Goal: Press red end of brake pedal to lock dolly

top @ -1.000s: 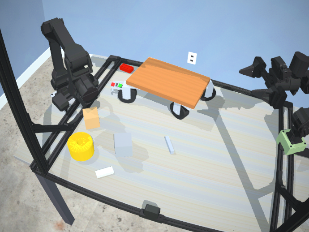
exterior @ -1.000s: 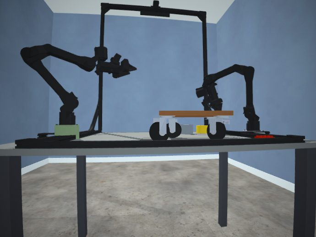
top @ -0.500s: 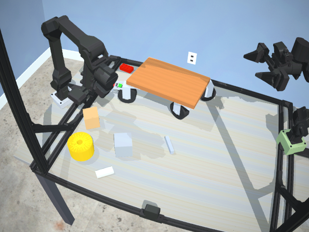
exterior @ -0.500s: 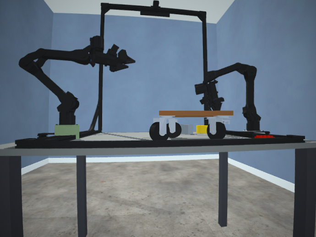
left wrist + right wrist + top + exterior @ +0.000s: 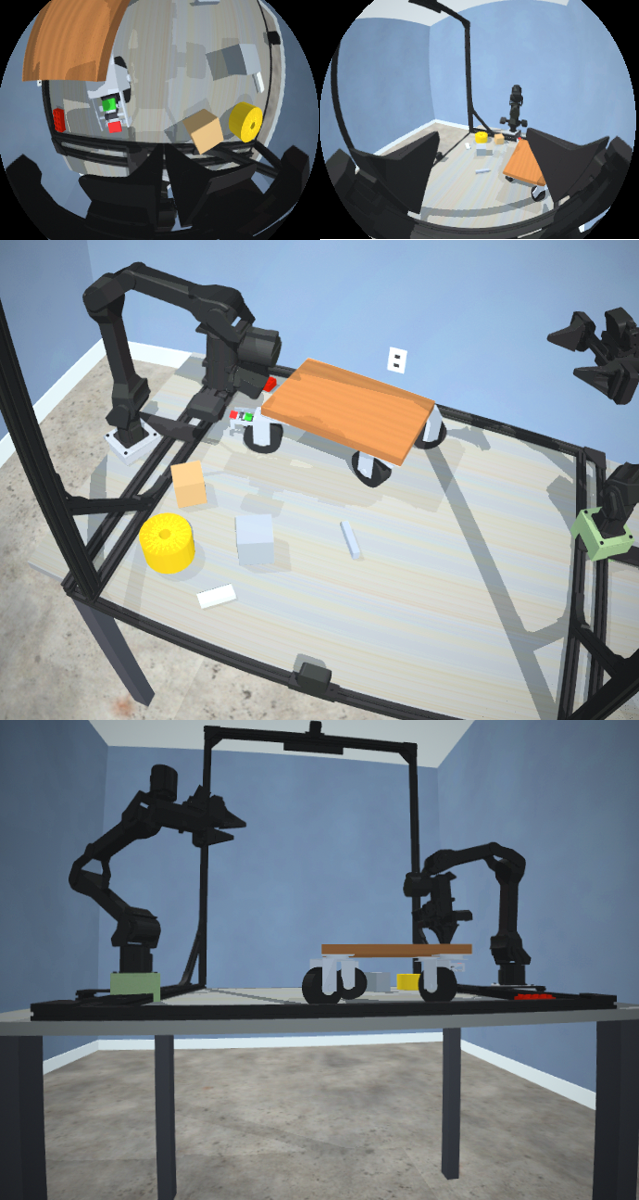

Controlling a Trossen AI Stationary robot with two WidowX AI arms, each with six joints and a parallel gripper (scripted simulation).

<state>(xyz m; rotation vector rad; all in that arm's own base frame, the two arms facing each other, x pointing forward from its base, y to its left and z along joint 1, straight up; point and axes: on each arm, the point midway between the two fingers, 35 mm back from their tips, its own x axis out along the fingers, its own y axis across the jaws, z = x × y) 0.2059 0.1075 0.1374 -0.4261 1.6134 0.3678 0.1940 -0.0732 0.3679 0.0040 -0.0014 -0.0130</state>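
Now: the brake pedal 60 mm ahead of my left hand, 10 mm to the right of it and 80 mm below it. From my left hand the other things lie so: tan cube 100 mm behind, 40 mm to the left, 130 mm below; yellow cylinder 240 mm behind, 20 mm to the left, 140 mm below; grey cube 190 mm behind, 130 mm to the right, 130 mm below.
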